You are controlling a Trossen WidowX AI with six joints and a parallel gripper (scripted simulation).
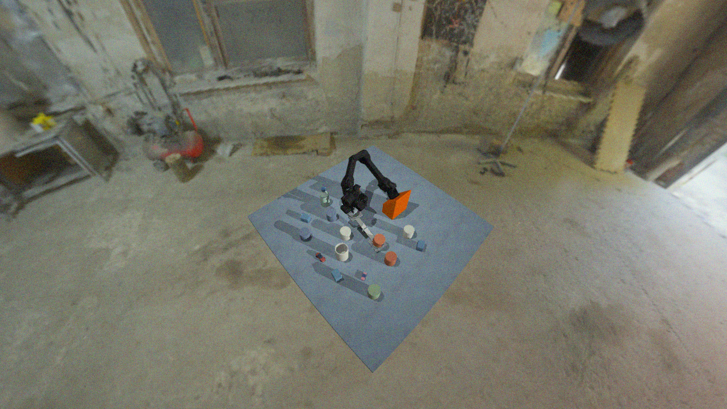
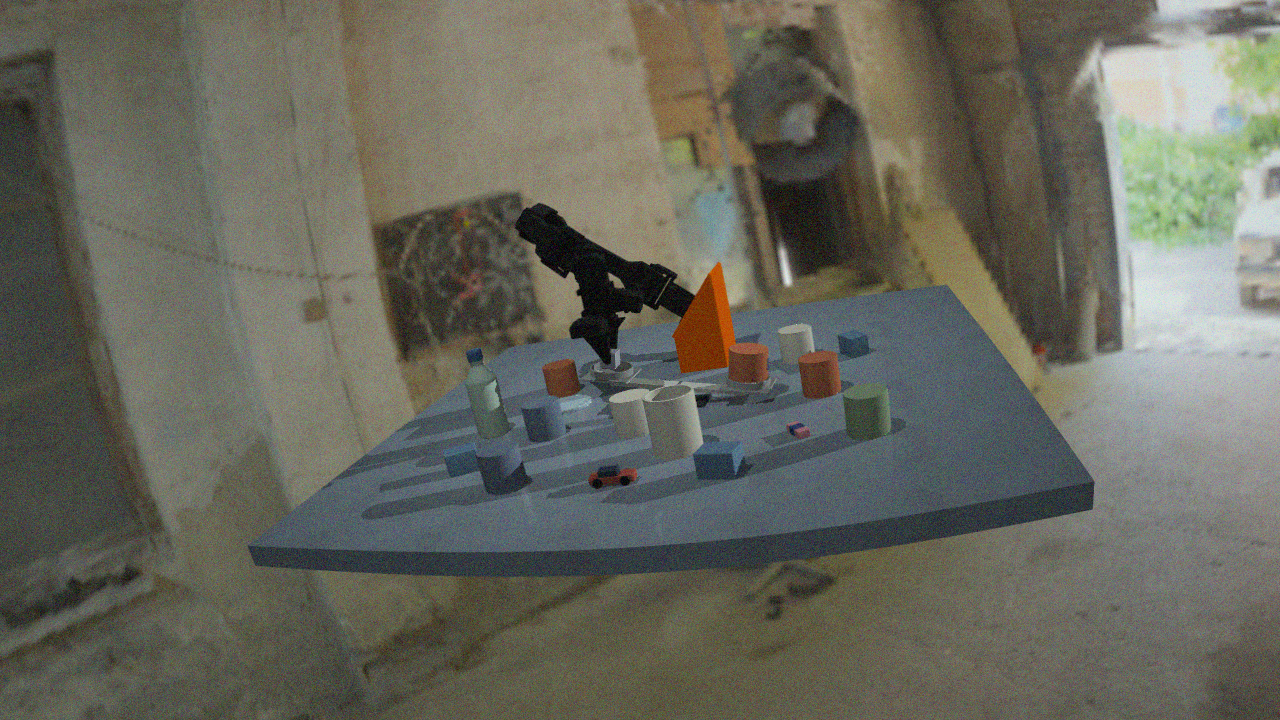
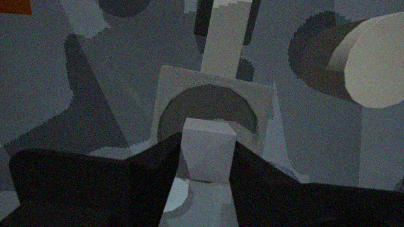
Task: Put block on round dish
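Right now the round dish is 14 cm to the right of my gripper tip, 9 cm below it and 5 cm behind it. The rest, counted from my gripper tip: cream mug: 23 cm ahead, 18 cm to the left, 5 cm below.
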